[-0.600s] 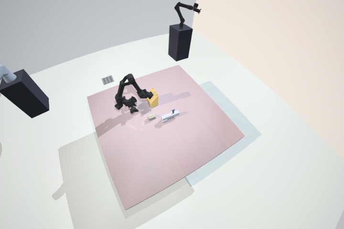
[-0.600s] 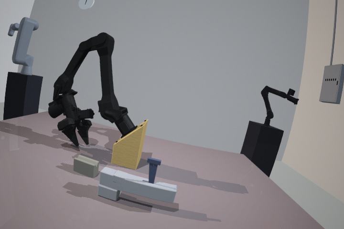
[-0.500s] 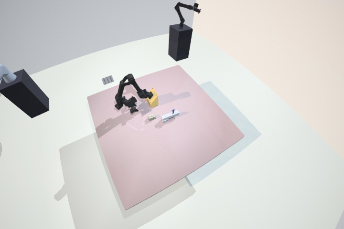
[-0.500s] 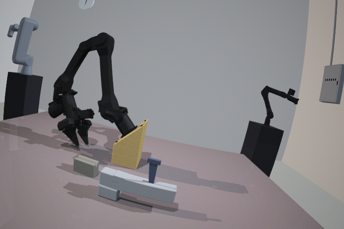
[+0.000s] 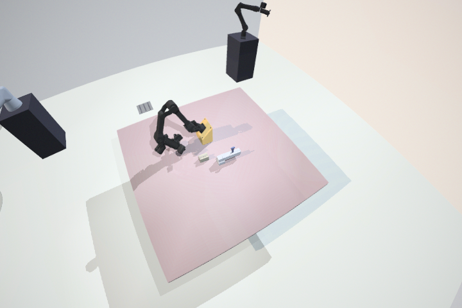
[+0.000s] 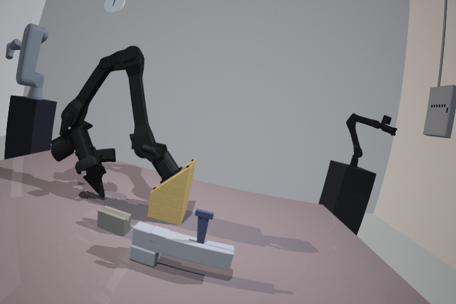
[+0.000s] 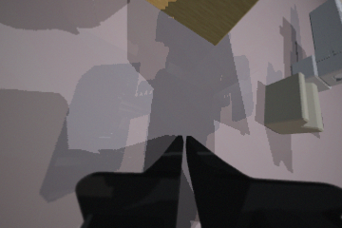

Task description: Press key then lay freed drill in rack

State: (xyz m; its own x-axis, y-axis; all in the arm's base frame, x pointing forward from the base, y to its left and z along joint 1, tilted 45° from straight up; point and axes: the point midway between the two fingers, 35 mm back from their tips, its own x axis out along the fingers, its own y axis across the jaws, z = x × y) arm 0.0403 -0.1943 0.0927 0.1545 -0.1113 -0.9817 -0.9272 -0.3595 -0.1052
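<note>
Now: gripper tip 28 cm to the right of the blue key, 24 cm short of it and 9 cm below it. Round my gripper tip: drill: 24 cm ahead, 23 cm to the left, 4 cm above; rack: 15 cm ahead, 9 cm to the left, 1 cm above.
</note>
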